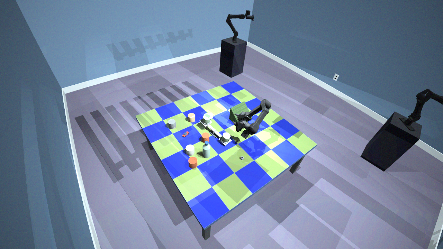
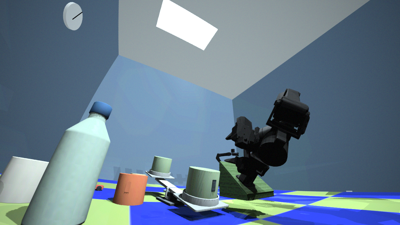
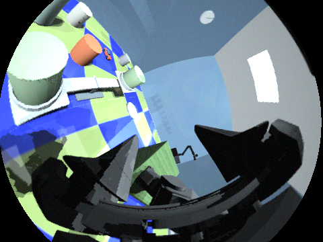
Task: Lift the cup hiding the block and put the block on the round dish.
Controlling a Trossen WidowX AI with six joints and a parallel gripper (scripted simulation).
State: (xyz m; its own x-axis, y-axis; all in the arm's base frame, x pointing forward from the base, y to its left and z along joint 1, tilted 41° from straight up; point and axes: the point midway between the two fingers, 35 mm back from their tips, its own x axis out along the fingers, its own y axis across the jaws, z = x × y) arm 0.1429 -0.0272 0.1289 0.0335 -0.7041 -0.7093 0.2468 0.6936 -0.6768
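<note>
Right now the grey-green cup is 15 cm ahead of my gripper tip, 11 cm below it and 8 cm to the left of it. Also, from my gripper tip: nut (29 cm to the left, 17 cm ahead, 16 cm below); grey block (15 cm ahead, 13 cm below, 6 cm to the left); white round dish (30 cm to the right, 17 cm below, 4 cm ahead).
</note>
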